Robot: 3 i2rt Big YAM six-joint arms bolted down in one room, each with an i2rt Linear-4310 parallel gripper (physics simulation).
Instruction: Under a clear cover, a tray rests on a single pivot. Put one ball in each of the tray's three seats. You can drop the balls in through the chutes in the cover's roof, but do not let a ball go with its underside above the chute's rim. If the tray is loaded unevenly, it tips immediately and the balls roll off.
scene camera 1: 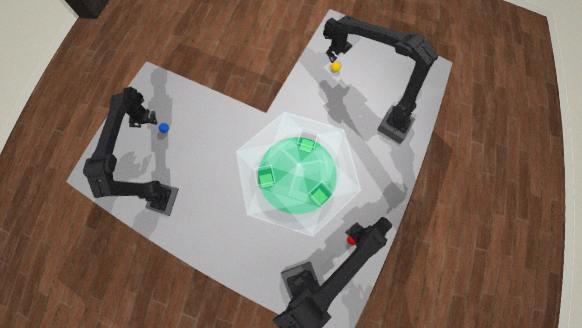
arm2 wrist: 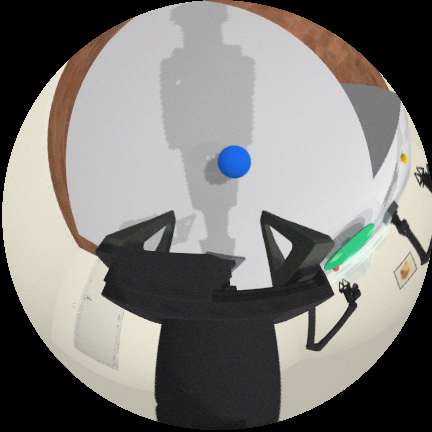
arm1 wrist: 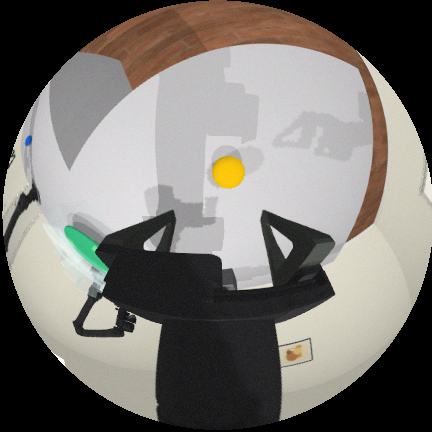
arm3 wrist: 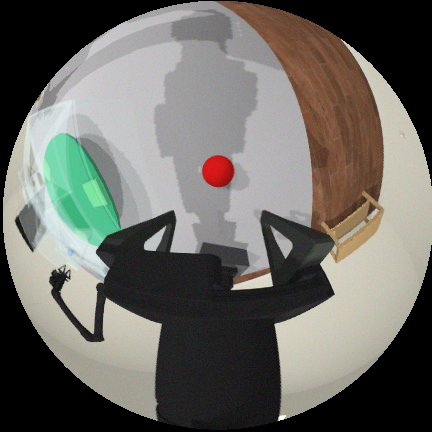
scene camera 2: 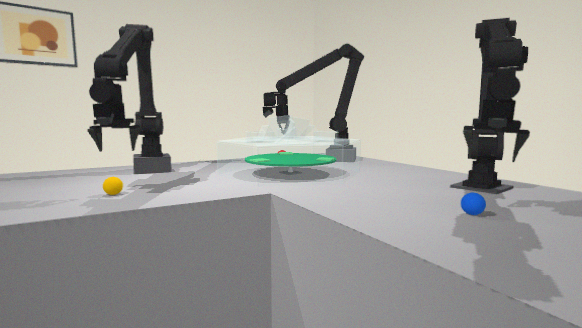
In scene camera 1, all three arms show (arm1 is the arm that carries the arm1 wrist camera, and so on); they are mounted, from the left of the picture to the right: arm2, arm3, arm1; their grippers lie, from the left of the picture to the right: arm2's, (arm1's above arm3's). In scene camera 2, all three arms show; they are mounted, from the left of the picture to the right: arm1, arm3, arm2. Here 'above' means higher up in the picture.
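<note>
The yellow ball (arm1 wrist: 228,172) (scene camera 1: 335,66) (scene camera 2: 112,186), blue ball (arm2 wrist: 234,162) (scene camera 1: 163,128) (scene camera 2: 473,204) and red ball (arm3 wrist: 218,171) (scene camera 1: 351,240) rest on the table. Arm1's gripper (arm1 wrist: 218,212) (scene camera 2: 117,150) is open above the yellow ball. Arm2's gripper (arm2 wrist: 218,212) is open above the blue ball. Arm3's gripper (arm3 wrist: 218,212) is open above the red ball, which arm3 partly hides in scene camera 1. The green tray (scene camera 1: 285,202) (scene camera 2: 290,160) looks level on its pivot under the clear cover (scene camera 1: 247,155); its three light green seats show empty below the chutes.
The cover stands mid-table among the arms. Arm1's base (scene camera 1: 396,125) (scene camera 2: 152,164), arm2's base (scene camera 1: 170,202) and arm3's base (scene camera 1: 295,275) (scene camera 2: 341,154) are bolted to the grey table (scene camera 1: 210,240). The table has an inward corner on the cover's upper-left side in scene camera 1.
</note>
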